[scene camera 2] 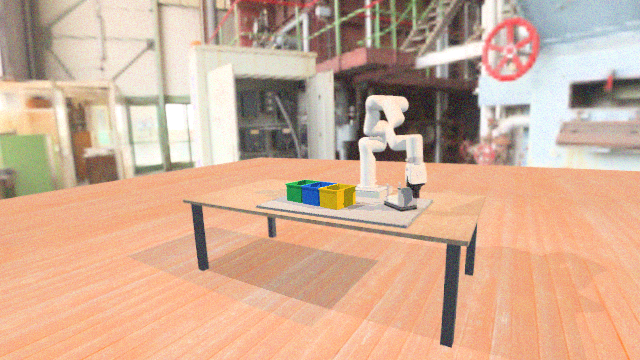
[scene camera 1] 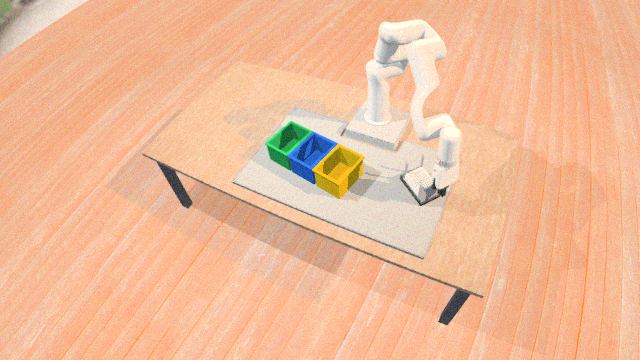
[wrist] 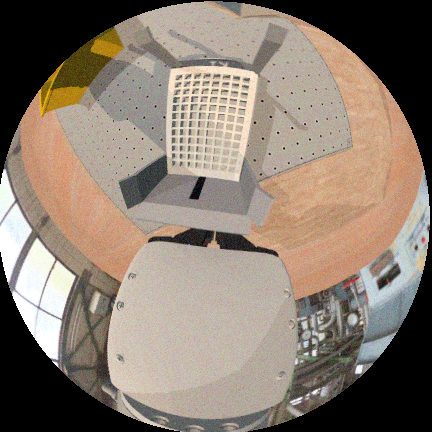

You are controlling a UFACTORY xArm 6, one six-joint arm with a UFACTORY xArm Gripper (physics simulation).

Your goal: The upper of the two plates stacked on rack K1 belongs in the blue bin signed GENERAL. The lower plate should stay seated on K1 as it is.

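Note:
Rack K1 stands near the right end of the board, with a grey slotted wall at its outer end and two upright posts opposite. A white grid plate lies in it. The lower plate cannot be made out beneath it. My gripper is shut and empty, low and just outside the slotted wall. That wall hides the fingertips in the wrist view; contact cannot be told. The blue bin stands in the middle of the bin row; its sign is unreadable.
The green bin and yellow bin flank the blue one. The yellow bin is nearest the rack. The robot's base stands behind the grey perforated board. The wooden table extends beyond the board.

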